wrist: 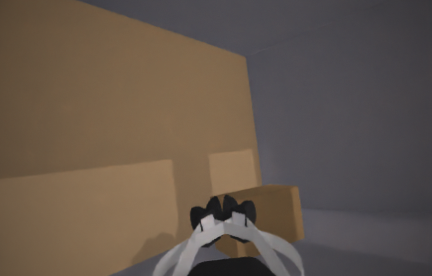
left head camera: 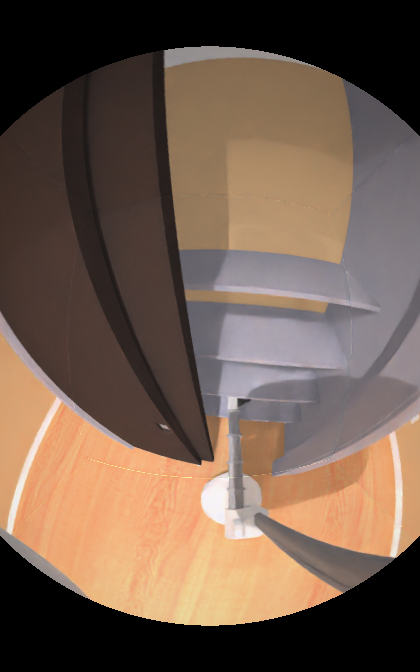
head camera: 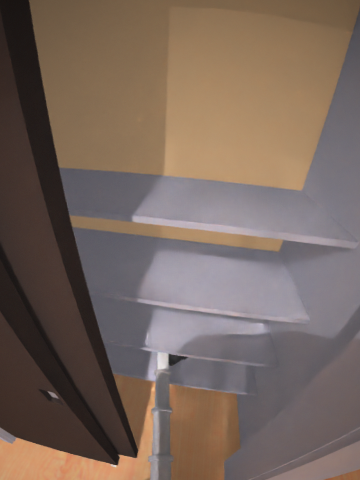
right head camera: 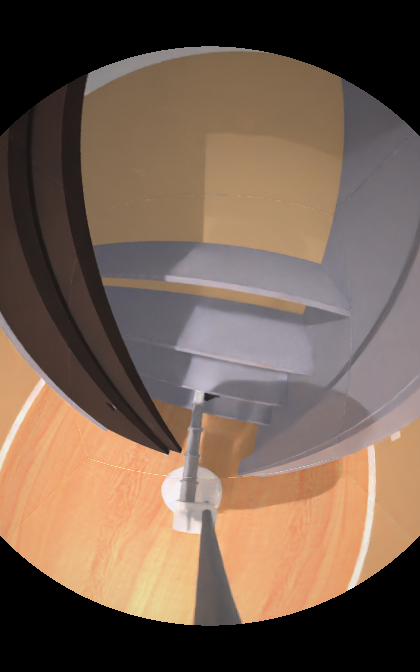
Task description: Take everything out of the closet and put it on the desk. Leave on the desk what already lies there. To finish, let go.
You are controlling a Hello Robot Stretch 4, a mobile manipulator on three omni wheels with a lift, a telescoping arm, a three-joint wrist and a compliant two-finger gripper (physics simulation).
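Frame: origin at the robot's base, x ahead, y right, z down, level; metres.
Seen in the pictures: gripper, fingertip midpoint: [wrist: 222, 210].
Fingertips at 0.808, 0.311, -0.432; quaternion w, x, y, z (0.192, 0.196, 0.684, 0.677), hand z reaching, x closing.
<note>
Offsets run from my fingertips to a thing's top centre, as dx, dy, dz. "*": to the spot under its first point.
A brown box @(-0.009, +0.057, -0.008) [wrist: 277, 212] stands in the closet near the back corner in the wrist view, on a grey surface, turned at an angle. My gripper [wrist: 222, 210] is shut, its black fingertips close together in front of the box's left part with no thing seen between them. The fingers hide part of the box. In the head views the arm [head camera: 161, 420] [left head camera: 235, 450] [right head camera: 192, 450] reaches in below the upper shelves, and the fingertips are hidden. The closet's grey shelves @(* -0.173, -0.087, -0.557) [head camera: 225, 285] [left head camera: 280, 335] [right head camera: 250, 327] show in the head views. The desk does not show.
A dark brown door panel [head camera: 65, 250] [left head camera: 135, 240] [right head camera: 55, 240] stands close on the left of the arm. The grey closet side wall [head camera: 325, 280] [left head camera: 385, 260] [right head camera: 380, 260] rises on the right. Shelf edges lie above the gripper. A wooden floor [left head camera: 165, 540] [right head camera: 135, 540] lies below.
</note>
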